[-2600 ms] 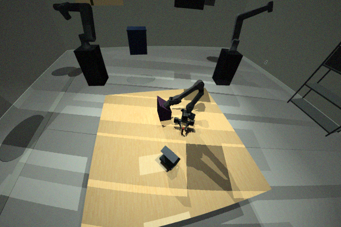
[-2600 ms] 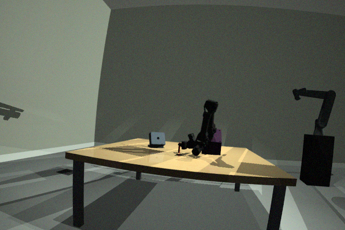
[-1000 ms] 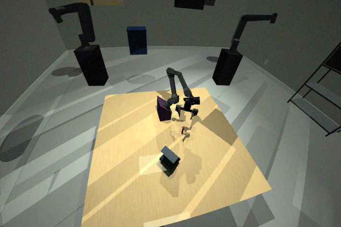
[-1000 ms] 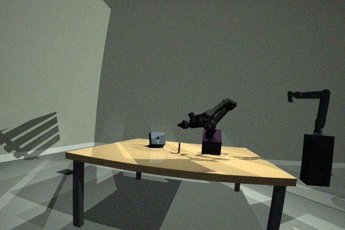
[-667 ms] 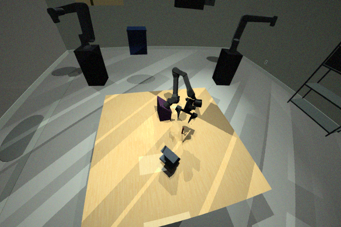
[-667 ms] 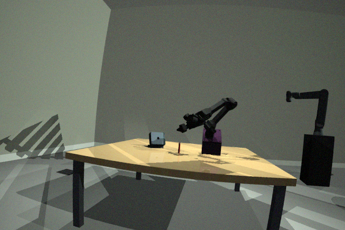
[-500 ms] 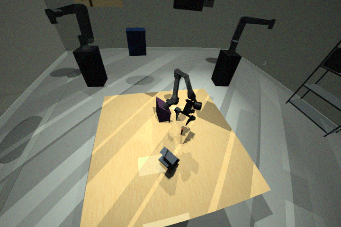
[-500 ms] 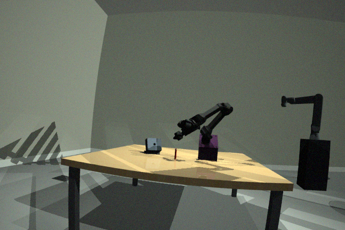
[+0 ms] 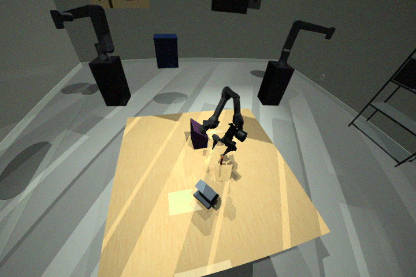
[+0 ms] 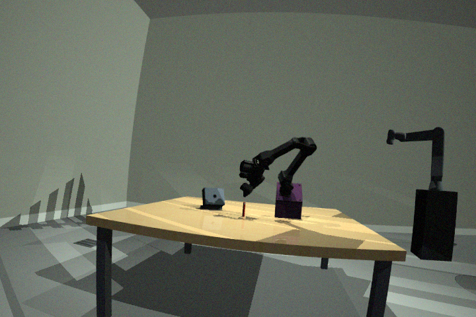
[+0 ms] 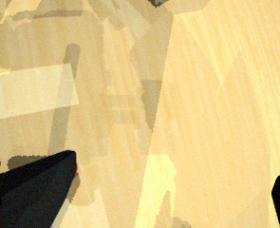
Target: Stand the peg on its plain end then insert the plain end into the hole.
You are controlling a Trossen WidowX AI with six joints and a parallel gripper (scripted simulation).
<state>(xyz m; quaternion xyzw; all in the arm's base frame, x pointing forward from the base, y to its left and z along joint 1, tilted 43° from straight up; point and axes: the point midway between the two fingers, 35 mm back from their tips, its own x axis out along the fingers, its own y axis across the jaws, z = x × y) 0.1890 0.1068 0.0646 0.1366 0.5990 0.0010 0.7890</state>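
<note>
Right now the red peg is 80 mm below my gripper tip, 40 mm to the left of it and 10 mm ahead of it. Round my gripper tip: grey sloped panel: 250 mm ahead, 90 mm to the right, 60 mm below.
</note>
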